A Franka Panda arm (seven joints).
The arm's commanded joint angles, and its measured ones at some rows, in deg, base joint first. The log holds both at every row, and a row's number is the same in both.
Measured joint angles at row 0:
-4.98, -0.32, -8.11, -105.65, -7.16, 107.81, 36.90
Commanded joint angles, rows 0 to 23:
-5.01, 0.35, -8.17, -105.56, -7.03, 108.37, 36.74
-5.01, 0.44, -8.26, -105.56, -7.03, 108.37, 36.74
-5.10, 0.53, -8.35, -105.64, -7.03, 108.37, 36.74
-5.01, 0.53, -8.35, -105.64, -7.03, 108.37, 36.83
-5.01, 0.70, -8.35, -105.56, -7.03, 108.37, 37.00
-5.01, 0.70, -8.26, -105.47, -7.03, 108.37, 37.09
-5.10, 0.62, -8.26, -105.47, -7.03, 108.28, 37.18
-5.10, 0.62, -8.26, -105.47, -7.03, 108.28, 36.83
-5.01, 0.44, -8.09, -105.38, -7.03, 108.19, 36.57
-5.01, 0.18, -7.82, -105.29, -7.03, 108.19, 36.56
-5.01, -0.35, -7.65, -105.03, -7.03, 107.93, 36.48
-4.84, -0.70, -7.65, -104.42, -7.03, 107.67, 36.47
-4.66, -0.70, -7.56, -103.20, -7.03, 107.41, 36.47
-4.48, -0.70, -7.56, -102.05, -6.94, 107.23, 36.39
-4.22, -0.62, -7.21, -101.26, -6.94, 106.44, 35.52
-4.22, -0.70, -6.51, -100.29, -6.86, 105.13, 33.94
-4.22, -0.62, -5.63, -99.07, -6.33, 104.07, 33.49
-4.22, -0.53, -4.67, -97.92, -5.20, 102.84, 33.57
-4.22, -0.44, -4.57, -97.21, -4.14, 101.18, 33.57
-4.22, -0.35, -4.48, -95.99, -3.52, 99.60, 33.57
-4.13, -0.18, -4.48, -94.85, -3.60, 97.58, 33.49
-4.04, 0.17, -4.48, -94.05, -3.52, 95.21, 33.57
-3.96, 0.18, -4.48, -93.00, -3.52, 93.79, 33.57
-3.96, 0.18, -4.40, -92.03, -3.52, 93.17, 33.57
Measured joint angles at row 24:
-3.76, -0.63, -4.67, -95.92, -4.43, 97.43, 34.66
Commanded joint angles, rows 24 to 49:
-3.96, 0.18, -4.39, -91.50, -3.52, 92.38, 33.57
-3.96, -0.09, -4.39, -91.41, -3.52, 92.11, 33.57
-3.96, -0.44, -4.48, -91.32, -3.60, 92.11, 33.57
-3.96, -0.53, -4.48, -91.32, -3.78, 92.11, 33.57
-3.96, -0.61, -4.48, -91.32, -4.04, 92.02, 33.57
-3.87, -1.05, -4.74, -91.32, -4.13, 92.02, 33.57
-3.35, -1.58, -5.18, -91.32, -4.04, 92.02, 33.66
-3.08, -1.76, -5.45, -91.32, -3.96, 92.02, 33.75
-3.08, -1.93, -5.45, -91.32, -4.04, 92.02, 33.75
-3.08, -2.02, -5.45, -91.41, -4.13, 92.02, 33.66
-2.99, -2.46, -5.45, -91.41, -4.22, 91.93, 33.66
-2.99, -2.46, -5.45, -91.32, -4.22, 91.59, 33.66
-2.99, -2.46, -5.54, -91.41, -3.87, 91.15, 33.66
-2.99, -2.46, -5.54, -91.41, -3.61, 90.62, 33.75
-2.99, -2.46, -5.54, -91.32, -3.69, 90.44, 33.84
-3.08, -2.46, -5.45, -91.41, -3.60, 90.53, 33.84
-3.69, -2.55, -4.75, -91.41, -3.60, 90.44, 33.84
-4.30, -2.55, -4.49, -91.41, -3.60, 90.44, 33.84
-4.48, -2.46, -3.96, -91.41, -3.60, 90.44, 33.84
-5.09, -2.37, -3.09, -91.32, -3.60, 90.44, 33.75
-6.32, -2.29, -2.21, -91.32, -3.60, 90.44, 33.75
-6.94, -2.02, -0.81, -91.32, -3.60, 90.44, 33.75
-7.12, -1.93, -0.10, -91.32, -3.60, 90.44, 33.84
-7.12, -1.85, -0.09, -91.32, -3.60, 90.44, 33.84
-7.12, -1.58, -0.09, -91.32, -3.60, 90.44, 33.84
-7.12, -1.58, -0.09, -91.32, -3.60, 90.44, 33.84
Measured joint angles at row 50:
-5.71, -1.95, -1.46, -91.97, -4.34, 92.11, 34.63
